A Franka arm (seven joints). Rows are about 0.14 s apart.
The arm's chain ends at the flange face. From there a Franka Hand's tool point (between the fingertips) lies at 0.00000 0.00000 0.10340 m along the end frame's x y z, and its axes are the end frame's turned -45 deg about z.
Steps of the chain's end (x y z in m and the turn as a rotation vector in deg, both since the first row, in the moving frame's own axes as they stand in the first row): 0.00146 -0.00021 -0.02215 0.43 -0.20 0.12; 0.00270 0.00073 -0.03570 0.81 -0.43 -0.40; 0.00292 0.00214 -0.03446 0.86 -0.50 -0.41; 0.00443 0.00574 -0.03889 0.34 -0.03 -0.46
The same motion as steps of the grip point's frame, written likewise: 0.00148 0.00008 -0.02215 0.45 0.16 0.12; 0.00187 0.00084 -0.03571 0.88 0.27 -0.40; 0.00100 0.00184 -0.03448 0.96 0.25 -0.41; -0.00053 0.00672 -0.03889 0.26 0.22 -0.46
